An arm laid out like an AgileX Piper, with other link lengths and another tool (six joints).
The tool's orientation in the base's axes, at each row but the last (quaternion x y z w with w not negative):
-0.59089 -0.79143 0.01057 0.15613
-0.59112 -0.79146 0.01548 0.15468
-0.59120 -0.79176 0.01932 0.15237
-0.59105 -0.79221 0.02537 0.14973
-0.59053 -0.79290 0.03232 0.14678
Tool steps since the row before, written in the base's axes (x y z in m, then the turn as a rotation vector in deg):
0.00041 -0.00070 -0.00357 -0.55 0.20 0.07
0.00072 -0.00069 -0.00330 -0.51 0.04 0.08
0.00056 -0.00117 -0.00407 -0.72 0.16 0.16
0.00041 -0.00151 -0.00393 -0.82 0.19 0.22
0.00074 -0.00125 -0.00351 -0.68 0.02 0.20
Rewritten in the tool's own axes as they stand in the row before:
-0.00160 0.00089 0.00317 0.34 -0.47 0.11
-0.00158 0.00115 0.00284 0.18 -0.48 0.06
-0.00213 0.00103 0.00356 0.37 -0.66 0.06
-0.00235 0.00078 0.00343 0.44 -0.75 0.04
-0.00206 0.00110 0.00300 0.23 -0.67 0.00

